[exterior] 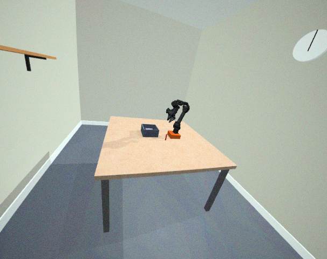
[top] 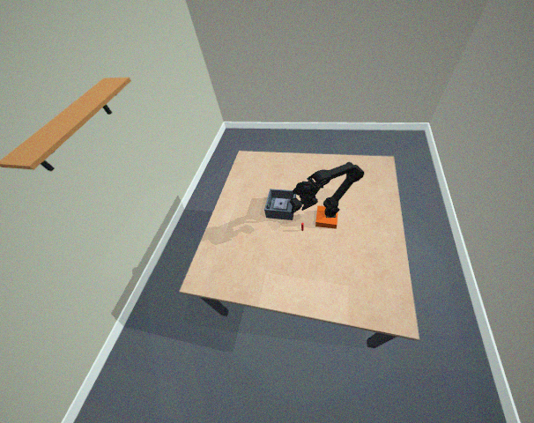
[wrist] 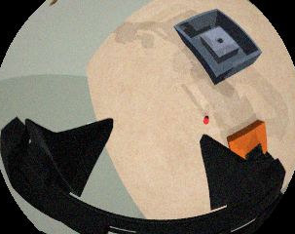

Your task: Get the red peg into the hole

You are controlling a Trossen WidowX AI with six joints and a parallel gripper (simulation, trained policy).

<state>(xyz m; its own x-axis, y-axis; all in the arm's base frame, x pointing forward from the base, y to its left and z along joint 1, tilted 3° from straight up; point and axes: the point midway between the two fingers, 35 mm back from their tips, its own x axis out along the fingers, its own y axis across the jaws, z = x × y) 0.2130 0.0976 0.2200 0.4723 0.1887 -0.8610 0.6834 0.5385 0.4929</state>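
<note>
Right now the small red peg is 3 cm behind my gripper tip, 2 cm to the right of it and 21 cm below it. Round my gripper tip: dark grey box 11 cm ahead, 22 cm to the right, 22 cm below; then grey plate 11 cm ahead, 22 cm to the right, 20 cm below.
</note>
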